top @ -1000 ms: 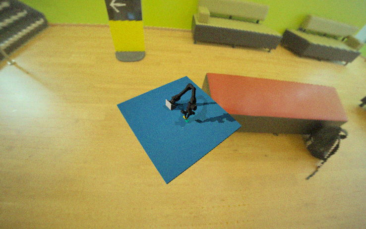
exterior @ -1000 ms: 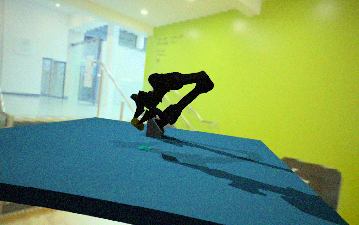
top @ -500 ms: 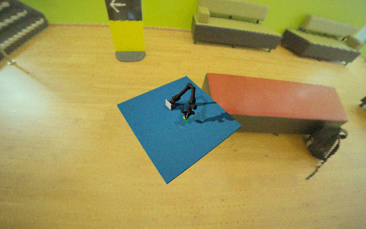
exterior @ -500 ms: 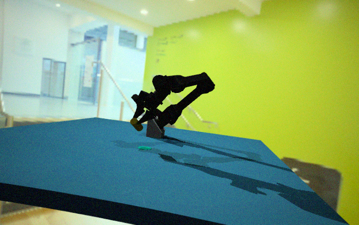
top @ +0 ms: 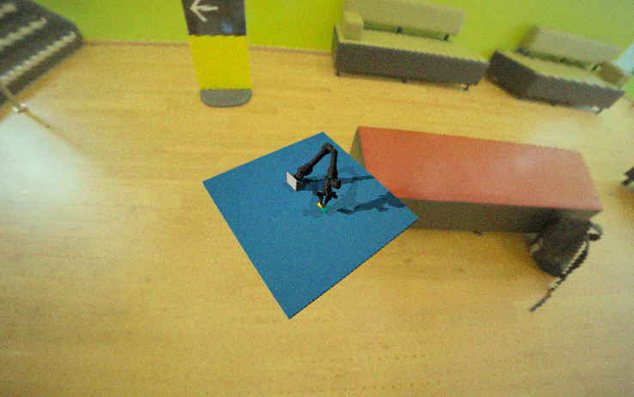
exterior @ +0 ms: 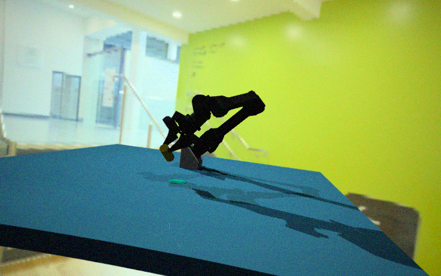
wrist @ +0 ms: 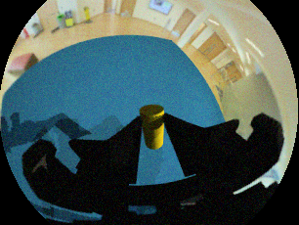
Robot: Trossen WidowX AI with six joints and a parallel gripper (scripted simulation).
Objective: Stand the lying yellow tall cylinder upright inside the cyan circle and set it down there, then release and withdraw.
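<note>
My gripper tip is 11 cm above the cyan circle, 5 cm to the right of it and 2 cm past it. The rest, counted from my gripper tip: yellow tall cylinder: 2 cm behind, 1 cm below.
</note>
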